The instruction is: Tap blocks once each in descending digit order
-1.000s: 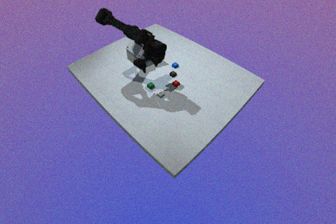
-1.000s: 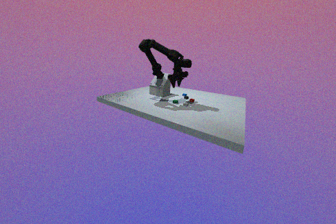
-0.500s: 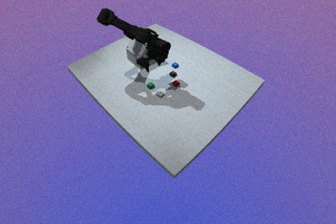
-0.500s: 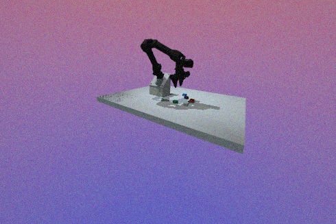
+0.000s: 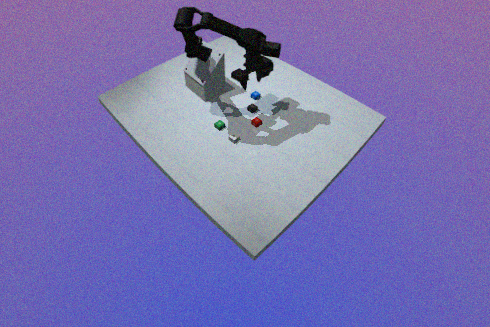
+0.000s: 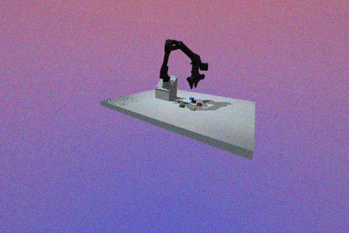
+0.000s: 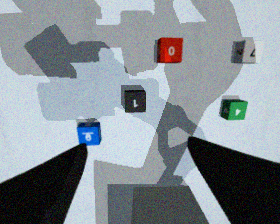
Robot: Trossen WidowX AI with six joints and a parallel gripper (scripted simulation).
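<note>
Right now my gripper tip is 40 mm past the blue block, 70 mm to the right of it and 110 mm above it. The rest, counted from my gripper tip: red block: 90 mm ahead, 60 mm to the right, 110 mm below; then black block: 10 mm ahead, 110 mm below; then green block: 10 mm behind, 180 mm to the right, 110 mm below.
</note>
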